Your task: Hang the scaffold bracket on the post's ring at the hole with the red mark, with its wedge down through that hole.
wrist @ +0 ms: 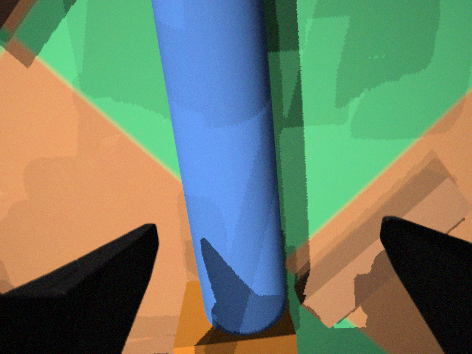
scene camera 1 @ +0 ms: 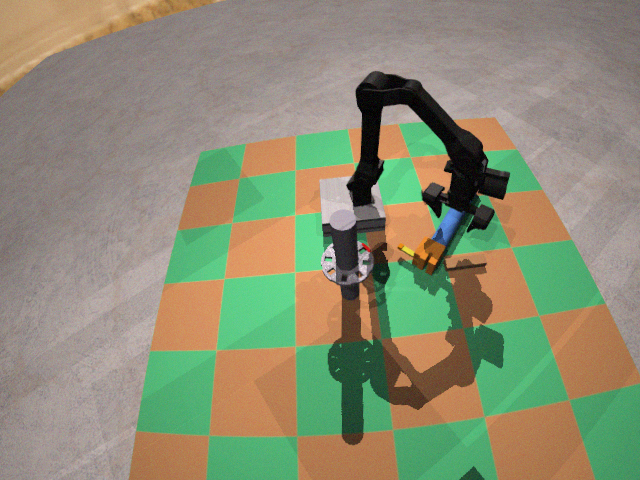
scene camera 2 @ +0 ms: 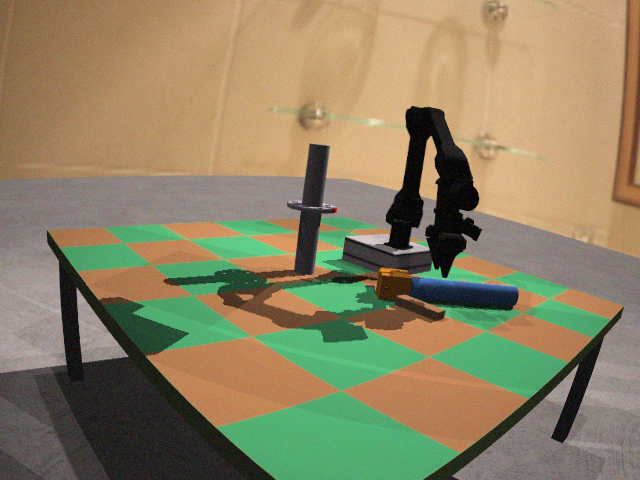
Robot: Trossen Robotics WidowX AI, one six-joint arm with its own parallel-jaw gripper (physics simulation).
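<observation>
The scaffold bracket lies on its side. Its blue tube point(scene camera 1: 448, 228) point(scene camera 2: 465, 292) point(wrist: 225, 150) joins an orange head point(scene camera 1: 428, 255) point(scene camera 2: 393, 285) point(wrist: 240, 347), and a yellow wedge point(scene camera 1: 406, 250) sticks out of the head's side towards the post. My gripper point(scene camera 1: 454, 222) point(scene camera 2: 442, 271) point(wrist: 268, 230) is open and empty above the tube near the head, with one finger on each side of it in the wrist view. The grey post point(scene camera 1: 345, 245) point(scene camera 2: 308, 242) stands upright with a holed ring point(scene camera 1: 353, 279) point(scene camera 2: 323, 209) around it. The red mark point(scene camera 1: 365, 247) point(scene camera 2: 334, 210) is on the ring's side facing the bracket and arm base.
A brown bar point(scene camera 1: 465, 264) point(scene camera 2: 419, 307) point(wrist: 340, 290) lies beside the bracket's head, on the side away from the post. The arm's grey base block point(scene camera 1: 334, 201) point(scene camera 2: 382, 254) stands behind the post in the first scene view. Everything stands on a green and orange checkered table point(scene camera 1: 253, 315) point(scene camera 2: 248, 382).
</observation>
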